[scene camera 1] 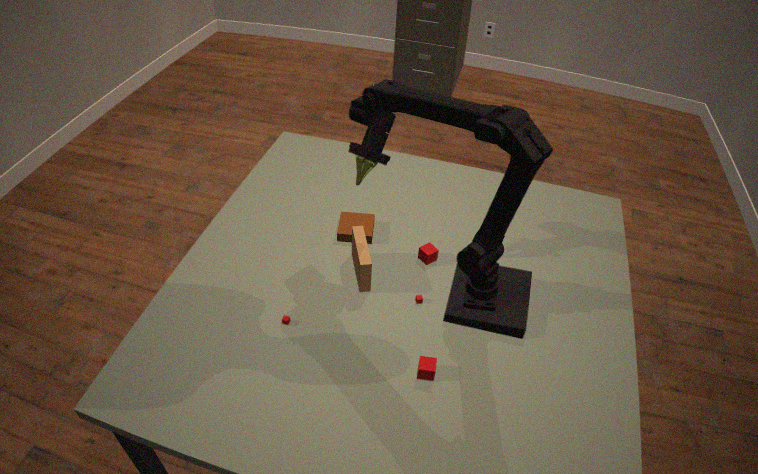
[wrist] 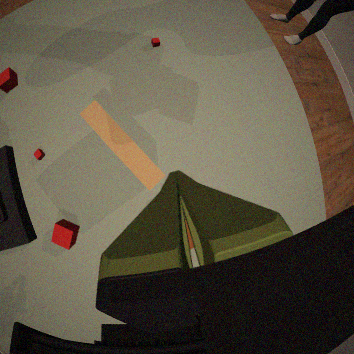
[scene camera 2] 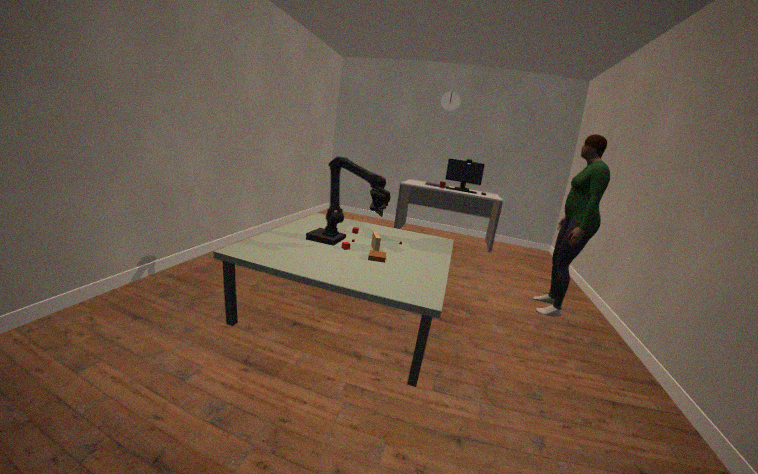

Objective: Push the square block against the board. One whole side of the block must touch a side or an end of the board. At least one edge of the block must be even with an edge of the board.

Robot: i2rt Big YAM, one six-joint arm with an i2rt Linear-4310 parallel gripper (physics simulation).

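Frame: origin at the arm's base, x up, y right, z ahead, level; centimetres.
Seen in the pictures: gripper, fingertip midpoint: [scene camera 1: 357,184] [wrist: 176,179] [scene camera 2: 382,216]; arm's base at its link origin: [scene camera 1: 480,292] [scene camera 2: 330,234].
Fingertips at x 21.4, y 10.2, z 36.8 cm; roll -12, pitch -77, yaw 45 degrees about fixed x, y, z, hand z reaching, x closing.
Observation:
Offsets run from my fingertips to a thing's top centre. Level surfaces: height alone.
The square block {dy +10.0, dx -21.9, dz +2.1 cm} [scene camera 1: 356,223] [scene camera 2: 377,256] is orange-brown and lies flat near the table's middle. The board {dy -6.6, dx -14.6, dz -3.1 cm} [scene camera 1: 361,245] [scene camera 2: 376,242] [wrist: 122,145] is pale wood and stands upright on a long narrow side. The block is at the board's end farther from scene camera 1. The board hides part of the block there, and I cannot tell whether they touch or whether any edges are even. In the wrist view the fingers hide most or all of the block. My gripper [scene camera 1: 358,183] [scene camera 2: 381,214] [wrist: 176,179] is shut and empty, pointing down well above the table, on the block's side of the board.
Two larger red cubes {dy +3.2, dx -20.9, dz -20.8 cm} [scene camera 1: 428,253] {dy -36.6, dx -20.9, dz -25.8 cm} [scene camera 1: 427,367] and two tiny ones {dy -13.8, dx -23.3, dz -20.7 cm} [scene camera 1: 419,299] {dy -29.3, dx -23.3, dz +11.6 cm} [scene camera 1: 285,319] are spread around the board on the table {dx -24.9 cm} [scene camera 1: 531,402] [scene camera 2: 313,268]. The black arm base [scene camera 1: 511,318] [scene camera 2: 318,237] stands to the right in scene camera 1.

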